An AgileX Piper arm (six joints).
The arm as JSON. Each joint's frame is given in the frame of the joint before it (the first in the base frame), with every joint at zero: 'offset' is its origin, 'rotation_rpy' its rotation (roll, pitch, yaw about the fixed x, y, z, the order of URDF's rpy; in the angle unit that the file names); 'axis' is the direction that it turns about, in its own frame. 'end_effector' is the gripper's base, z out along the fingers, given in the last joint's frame.
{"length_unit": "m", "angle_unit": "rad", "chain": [
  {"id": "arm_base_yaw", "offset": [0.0, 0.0, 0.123], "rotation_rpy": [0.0, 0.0, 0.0], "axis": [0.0, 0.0, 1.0]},
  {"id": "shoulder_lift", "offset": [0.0, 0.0, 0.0], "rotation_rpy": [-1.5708, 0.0, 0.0], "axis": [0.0, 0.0, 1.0]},
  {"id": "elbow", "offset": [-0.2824, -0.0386, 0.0], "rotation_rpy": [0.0, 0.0, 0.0], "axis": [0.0, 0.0, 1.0]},
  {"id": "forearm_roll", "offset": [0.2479, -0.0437, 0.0], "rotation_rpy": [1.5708, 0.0, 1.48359], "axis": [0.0, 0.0, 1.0]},
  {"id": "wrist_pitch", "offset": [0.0, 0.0, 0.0], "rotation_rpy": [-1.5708, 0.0, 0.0], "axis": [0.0, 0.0, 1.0]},
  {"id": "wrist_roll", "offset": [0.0, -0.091, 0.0], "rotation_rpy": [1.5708, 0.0, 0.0], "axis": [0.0, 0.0, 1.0]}
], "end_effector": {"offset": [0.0, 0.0, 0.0], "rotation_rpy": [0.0, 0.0, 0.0]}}
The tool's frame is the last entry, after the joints.
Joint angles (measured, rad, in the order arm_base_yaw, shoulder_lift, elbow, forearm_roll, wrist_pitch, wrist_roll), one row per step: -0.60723 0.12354 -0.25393 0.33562 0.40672 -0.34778; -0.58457 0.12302 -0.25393 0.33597 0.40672 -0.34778; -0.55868 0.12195 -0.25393 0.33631 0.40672 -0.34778; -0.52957 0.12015 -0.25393 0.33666 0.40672 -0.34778; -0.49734 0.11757 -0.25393 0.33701 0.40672 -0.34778; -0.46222 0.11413 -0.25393 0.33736 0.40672 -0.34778; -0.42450 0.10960 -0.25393 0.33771 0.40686 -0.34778; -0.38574 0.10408 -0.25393 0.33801 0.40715 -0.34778; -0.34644 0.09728 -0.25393 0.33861 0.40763 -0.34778; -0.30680 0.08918 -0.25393 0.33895 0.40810 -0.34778; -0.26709 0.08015 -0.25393 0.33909 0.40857 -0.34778; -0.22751 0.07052 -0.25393 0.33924 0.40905 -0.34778; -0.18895 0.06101 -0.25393 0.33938 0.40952 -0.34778; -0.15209 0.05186 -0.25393 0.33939 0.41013 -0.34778
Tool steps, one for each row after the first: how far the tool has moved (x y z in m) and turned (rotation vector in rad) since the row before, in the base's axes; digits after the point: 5 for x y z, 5 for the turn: 0.00041 0.00120 0.00003 -0.00001 -0.00062 0.02274; 0.00038 0.00142 0.00006 -0.00030 -0.00108 0.02596; 0.00031 0.00164 0.00010 -0.00064 -0.00172 0.02919; 0.00021 0.00185 0.00014 -0.00097 -0.00242 0.03231; 0.00008 0.00205 0.00018 -0.00129 -0.00321 0.03520; -0.00011 0.00224 0.00023 -0.00159 -0.00411 0.03784; -0.00032 0.00232 0.00026 -0.00182 -0.00493 0.03892; -0.00058 0.00238 0.00031 -0.00176 -0.00612 0.03960; -0.00086 0.00239 0.00036 -0.00218 -0.00735 0.03987; -0.00109 0.00234 0.00040 -0.00234 -0.00826 0.03990; -0.00128 0.00226 0.00041 -0.00215 -0.00892 0.03977; -0.00136 0.00211 0.00040 -0.00178 -0.00889 0.03875; -0.00140 0.00192 0.00035 -0.00150 -0.00844 0.03706
